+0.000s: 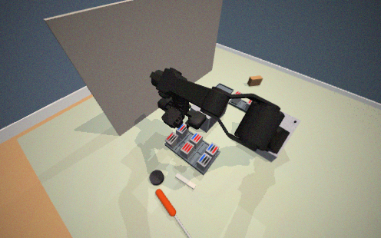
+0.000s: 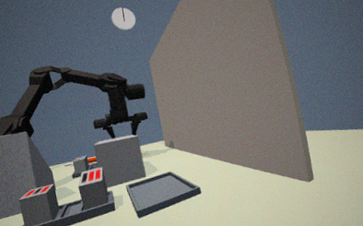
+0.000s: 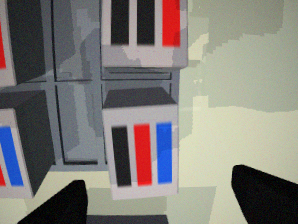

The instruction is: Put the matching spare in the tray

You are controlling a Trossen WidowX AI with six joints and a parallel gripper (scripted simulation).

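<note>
The spare block lies 10 mm behind my gripper tip and 30 mm below it. Also, from my gripper tip: grey panel: 170 mm ahead, 190 mm to the right, 150 mm above; then black puck: 30 mm behind, 210 mm to the left, 60 mm below; then mounted unit: 50 mm behind, 140 mm to the right, 20 mm below.
</note>
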